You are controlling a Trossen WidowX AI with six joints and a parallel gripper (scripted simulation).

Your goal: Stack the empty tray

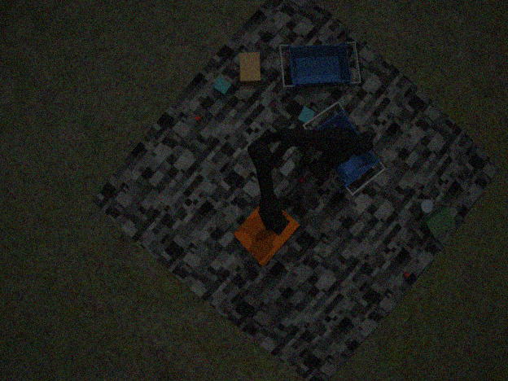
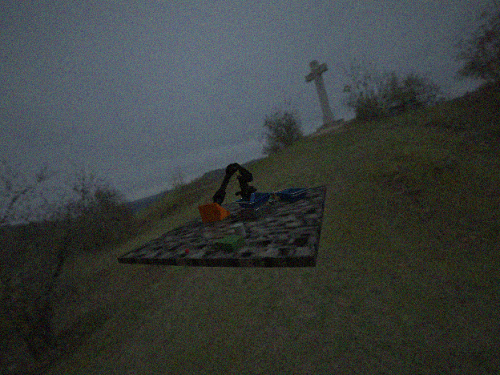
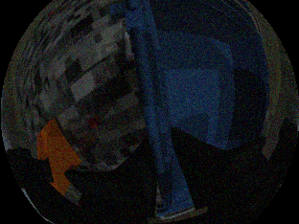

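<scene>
My gripper tip is now 70 mm short of the blue tray, 20 mm to the left of it and 20 mm below it. From my gripper tip the other things lie so: tan block: 130 mm ahead, 460 mm to the left, 60 mm below; white disc: 100 mm ahead, 450 mm to the right, 60 mm below; green block: 90 mm ahead, 560 mm to the right, 70 mm below.
</scene>
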